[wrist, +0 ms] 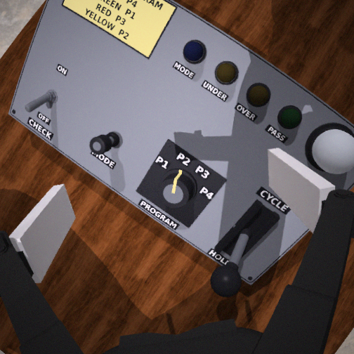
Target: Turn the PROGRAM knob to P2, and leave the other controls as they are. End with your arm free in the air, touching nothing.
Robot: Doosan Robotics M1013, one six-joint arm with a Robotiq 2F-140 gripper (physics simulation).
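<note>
The picture shows a lever and the gripper.
</note>
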